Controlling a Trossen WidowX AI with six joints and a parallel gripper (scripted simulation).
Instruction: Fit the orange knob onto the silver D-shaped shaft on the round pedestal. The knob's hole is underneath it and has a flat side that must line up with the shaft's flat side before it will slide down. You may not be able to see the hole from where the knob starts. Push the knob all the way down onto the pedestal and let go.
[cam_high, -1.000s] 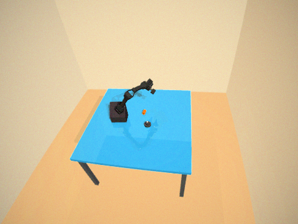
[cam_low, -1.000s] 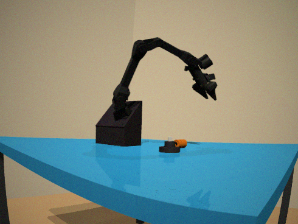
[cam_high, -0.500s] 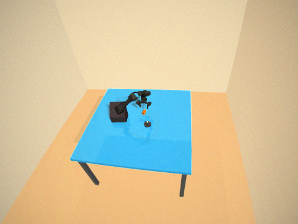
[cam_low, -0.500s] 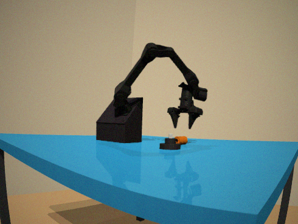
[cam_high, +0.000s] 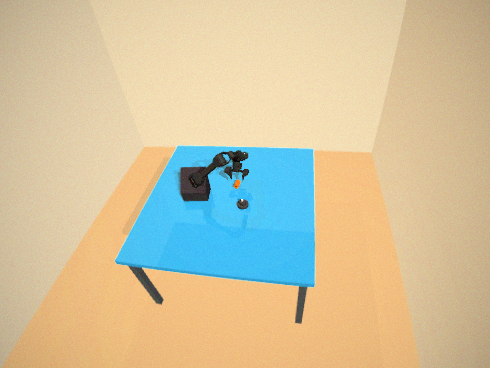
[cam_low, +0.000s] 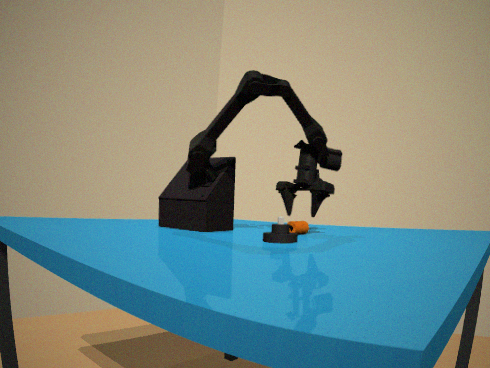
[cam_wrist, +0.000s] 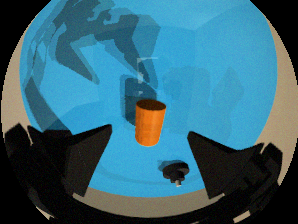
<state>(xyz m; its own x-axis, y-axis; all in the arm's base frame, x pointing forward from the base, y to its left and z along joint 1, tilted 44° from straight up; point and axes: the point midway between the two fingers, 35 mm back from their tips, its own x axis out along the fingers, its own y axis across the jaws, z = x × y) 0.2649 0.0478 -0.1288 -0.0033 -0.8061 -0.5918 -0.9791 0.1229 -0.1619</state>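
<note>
Right now my gripper tip is 3 cm above the orange knob. Also, from my gripper tip: round pedestal: 21 cm to the right, 6 cm ahead, 2 cm below.
</note>
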